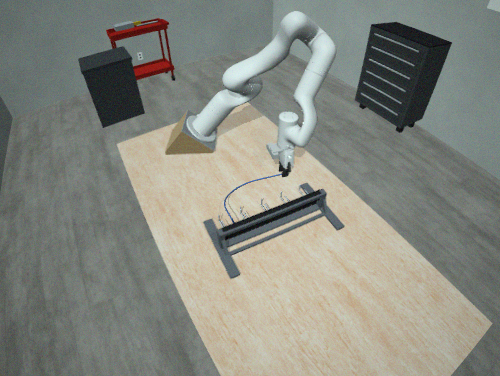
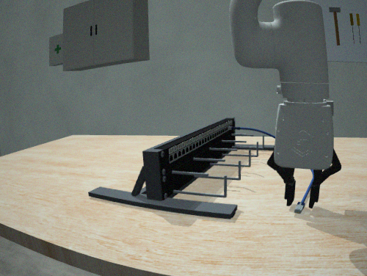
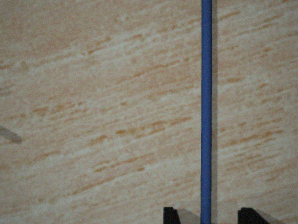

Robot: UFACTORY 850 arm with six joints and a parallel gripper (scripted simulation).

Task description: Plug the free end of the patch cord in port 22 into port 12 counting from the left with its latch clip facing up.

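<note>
My gripper is now 2 cm to the right of the plug and 2 cm above it.
</note>
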